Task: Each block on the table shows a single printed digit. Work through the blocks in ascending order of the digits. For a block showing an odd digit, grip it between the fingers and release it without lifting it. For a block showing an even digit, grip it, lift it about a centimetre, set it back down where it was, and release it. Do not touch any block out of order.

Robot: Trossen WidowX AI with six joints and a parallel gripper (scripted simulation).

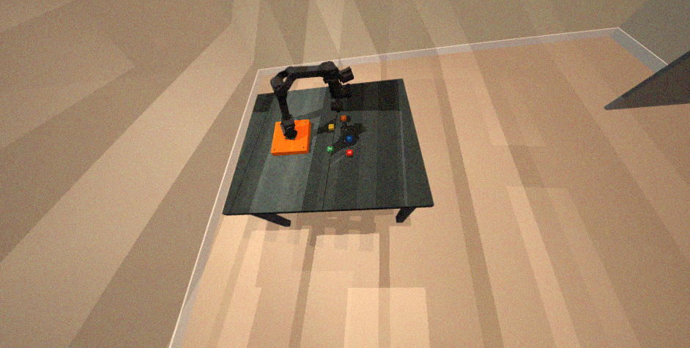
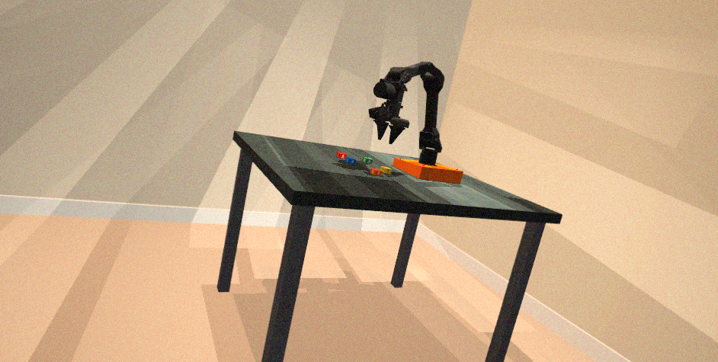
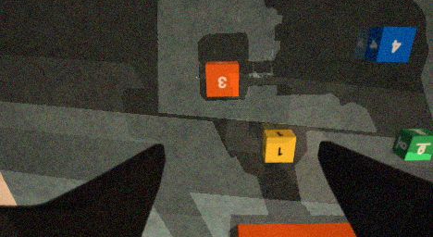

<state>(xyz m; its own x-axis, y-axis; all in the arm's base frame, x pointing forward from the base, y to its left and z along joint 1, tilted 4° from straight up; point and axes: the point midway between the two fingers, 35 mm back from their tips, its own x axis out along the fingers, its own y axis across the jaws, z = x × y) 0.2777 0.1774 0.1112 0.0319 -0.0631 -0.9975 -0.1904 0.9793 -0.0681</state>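
Now: the yellow block 120 mm below my gripper tip, 60 mm to the right of it and 60 mm behind it. From my gripper tip the other things lie so: orange block: 120 mm below, 10 mm to the left, 10 mm ahead; then blue block: 140 mm to the right, 120 mm below, 70 mm ahead; then green block: 230 mm to the right, 120 mm below, 30 mm behind.
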